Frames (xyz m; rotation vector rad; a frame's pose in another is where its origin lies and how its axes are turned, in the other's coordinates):
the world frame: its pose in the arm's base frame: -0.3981 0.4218 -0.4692 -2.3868 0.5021 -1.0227
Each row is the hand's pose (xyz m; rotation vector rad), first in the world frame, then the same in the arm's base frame.
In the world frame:
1: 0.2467 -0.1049 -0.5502 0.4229 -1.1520 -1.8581
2: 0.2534 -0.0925 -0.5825 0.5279 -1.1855 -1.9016
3: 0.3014 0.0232 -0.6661 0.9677 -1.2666 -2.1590
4: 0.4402 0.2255 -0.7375 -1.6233 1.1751 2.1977
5: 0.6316 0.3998 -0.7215 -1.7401 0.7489 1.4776
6: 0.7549 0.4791 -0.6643 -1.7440 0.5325 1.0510
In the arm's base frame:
1: -0.6336 0.2213 0.0589 -1.9833 -2.2718 0.0758
2: -0.6550 0.1984 0.0750 -1.8467 -2.3200 0.1032
3: -0.7021 0.0558 0.0864 -1.2289 -2.5463 0.1713
4: -0.6928 -0.1995 0.0926 -0.2073 -2.6119 0.2574
5: -0.5802 -0.4332 0.0922 0.6961 -2.3231 0.3236
6: -0.4681 -0.5432 0.0827 1.1416 -2.0232 0.3537

